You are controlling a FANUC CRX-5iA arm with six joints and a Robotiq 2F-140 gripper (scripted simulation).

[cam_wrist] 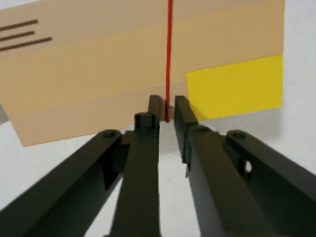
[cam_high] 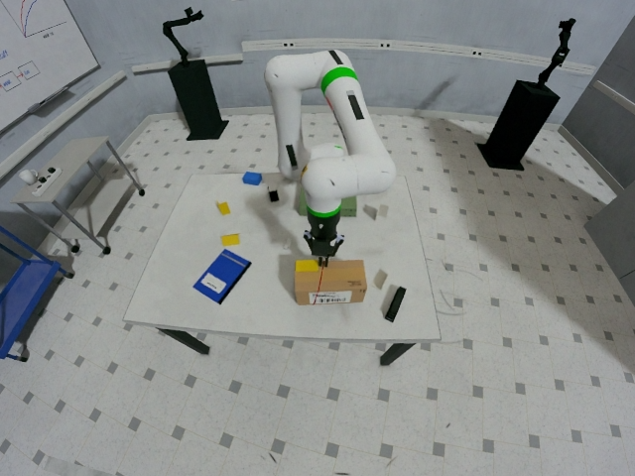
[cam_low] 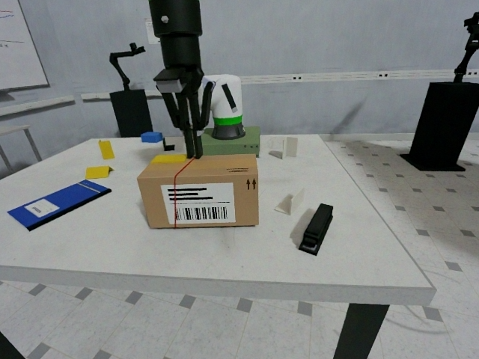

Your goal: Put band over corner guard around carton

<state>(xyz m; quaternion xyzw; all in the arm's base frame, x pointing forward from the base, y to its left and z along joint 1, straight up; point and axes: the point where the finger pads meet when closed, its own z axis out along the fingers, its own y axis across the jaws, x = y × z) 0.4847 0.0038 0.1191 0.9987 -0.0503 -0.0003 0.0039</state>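
Right now the yellow corner guard is 6 cm to the right of my hand and 4 cm below it. From my hand the other things lie so: black block: 9 cm ahead, 28 cm to the left, 16 cm below; then brown carton: 4 cm ahead, 3 cm to the left, 10 cm below; then white guard: 1 cm behind, 24 cm to the left, 16 cm below.
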